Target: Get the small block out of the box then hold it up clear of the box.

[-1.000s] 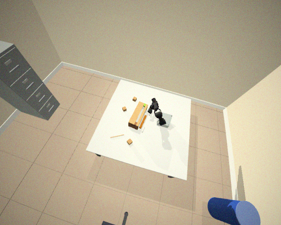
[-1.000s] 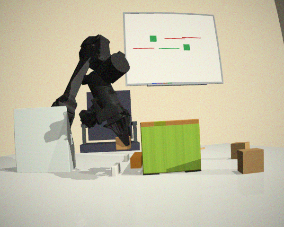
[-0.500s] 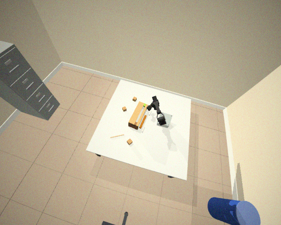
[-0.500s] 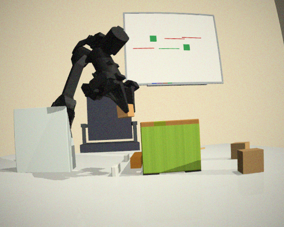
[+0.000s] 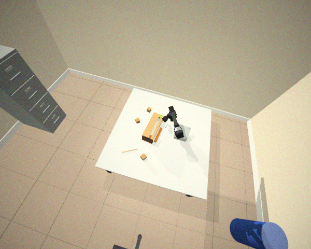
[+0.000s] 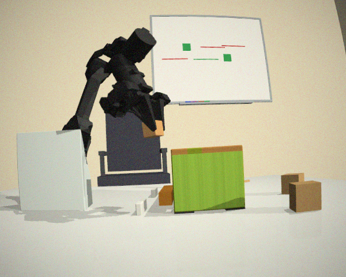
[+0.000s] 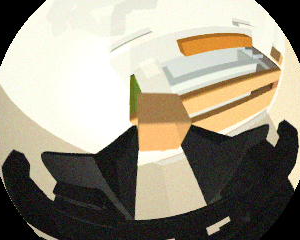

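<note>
My gripper tip is 1 cm past the small tan block and 1 cm to the right of it. Round my gripper tip: box 7 cm ahead, 15 cm to the left, 11 cm below; thin stick 28 cm ahead, 52 cm to the left, 17 cm below; orange bar 1 cm ahead, 19 cm to the left, 16 cm below.
</note>
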